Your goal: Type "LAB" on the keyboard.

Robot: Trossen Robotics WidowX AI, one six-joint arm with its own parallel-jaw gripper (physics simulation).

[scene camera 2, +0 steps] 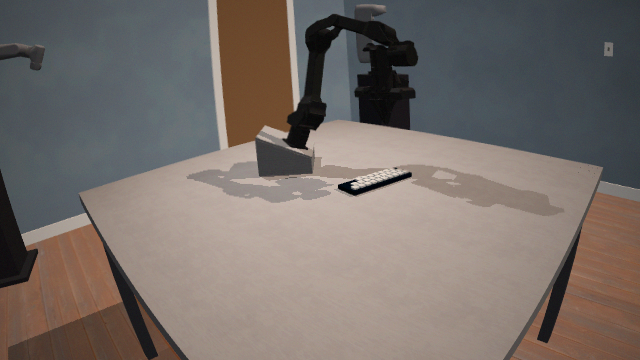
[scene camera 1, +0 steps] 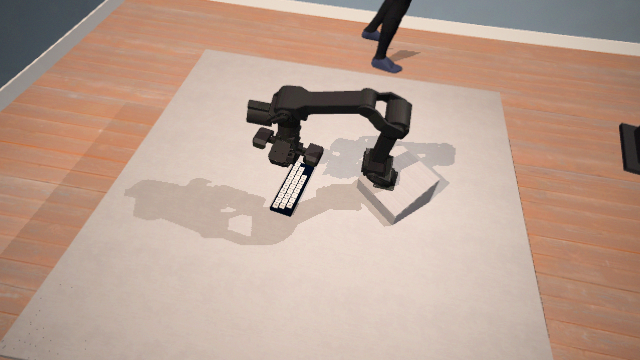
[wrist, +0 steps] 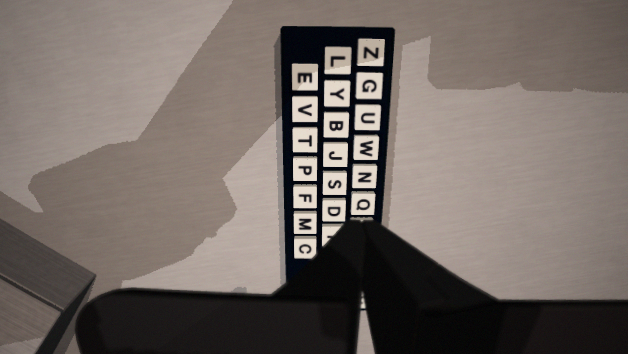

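Where they show: gripper, fingertip midpoint: (scene camera 2: 386,123) (scene camera 1: 287,166) (wrist: 360,234); arm's base, origin of the base link: (scene camera 2: 294,144) (scene camera 1: 385,179).
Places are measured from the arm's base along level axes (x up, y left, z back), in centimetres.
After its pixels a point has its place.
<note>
The keyboard is a dark blue board (scene camera 1: 291,212) @(x -6.4, y 19.7, z -23.1 cm) (scene camera 2: 346,189) @(x -6.5, y -0.1, z -28.1 cm) (wrist: 305,42) @(x -6.2, y 19.9, z -24.5 cm) with three rows of white lettered keys, lying flat on the table. In the wrist view the L key (wrist: 337,60) @(x -5.7, y 19.0, z -26.5 cm) is near the top of the middle row, with the Y key (wrist: 337,93) @(x -5.7, y 17.0, z -26.7 cm) and the B key (wrist: 336,125) @(x -5.7, y 15.0, z -26.8 cm) below it. The A key cannot be made out. My gripper (wrist: 360,234) @(x 8.2, y 14.6, z -26.7 cm) (scene camera 2: 384,120) @(x 8.2, y 14.6, z -26.7 cm) is shut and empty, raised high above the keyboard. In the wrist view its tips overlap the board just below the Q key (wrist: 363,204) @(x -5.7, y 9.6, z -29.2 cm) and hide the lower keys.
The arm's base stands on a grey wedge-shaped block (scene camera 1: 417,175) @(x 3.1, y -3.1, z 8.6 cm) (scene camera 2: 284,162) @(x -3.6, y -5.9, z -4.2 cm) (wrist: 45,260) @(x -6.1, y 2.9, z -5.3 cm) beside the keyboard. The table (scene camera 1: 300,300) @(x -7.5, y 43.1, z -9.0 cm) (scene camera 2: 325,260) @(x -7.5, y -21.6, z -53.7 cm) carries the arm's shadows. A person's legs (scene camera 1: 390,30) show beyond its far edge in scene view 1. Other robot parts (scene camera 2: 22,51) stand in the background.
</note>
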